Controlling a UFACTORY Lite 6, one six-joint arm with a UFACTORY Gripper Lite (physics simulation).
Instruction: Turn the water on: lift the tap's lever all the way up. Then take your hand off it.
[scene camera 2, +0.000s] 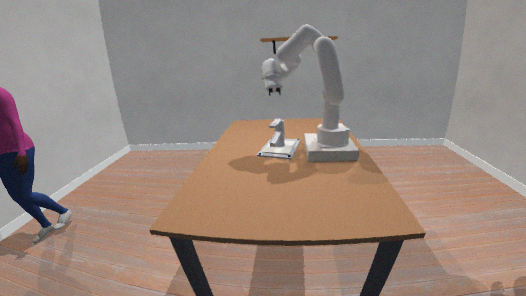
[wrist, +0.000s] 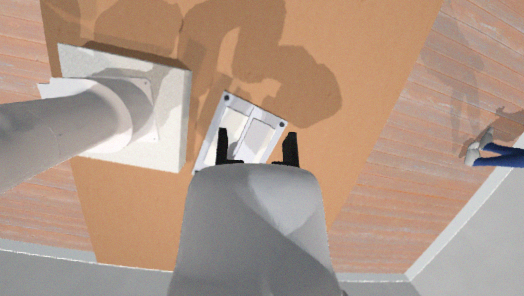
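Pixels of known places: hand, its tool point: (scene camera 2: 274, 92) (wrist: 256, 150); arm's base, origin of its link: (scene camera 2: 329, 142) (wrist: 125, 110).
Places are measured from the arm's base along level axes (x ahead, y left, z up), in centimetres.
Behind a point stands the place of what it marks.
The white tap (scene camera 2: 280, 134) @(x 23.3, y -5.1, z 3.8 cm) stands upright on a light base plate (scene camera 2: 291, 153) @(x 18.9, y 0.2, z -4.3 cm) (wrist: 254, 110) on the table, left of the robot's base in the scene view. Its lever (scene camera 2: 276, 123) @(x 25.3, y -1.6, z 10.5 cm), the short bar on top, points to the left and looks about level; its exact angle is too small to tell. A lower bar slopes down from the column. My gripper (scene camera 2: 274, 92) (wrist: 257, 148) @(x 25.9, y 3.8, z 25.6 cm) is open and empty, well above the tap and apart from it, with the wrist slightly tilted. In the wrist view the lower part of the plate and the tap's column are hidden behind the gripper body.
The robot's pale base block (scene camera 2: 332, 152) @(x 1.9, y 10.2, z -0.8 cm) (wrist: 172, 120) @(x 9.5, y -1.5, z 0.1 cm) stands close beside the plate. A wooden shelf (scene camera 2: 268, 39) hangs on the back wall behind the arm. A person in a pink top (scene camera 2: 11, 122) stands on the floor left of the table (scene camera 2: 280, 210) @(x 28.7, y 40.4, z -5.1 cm).
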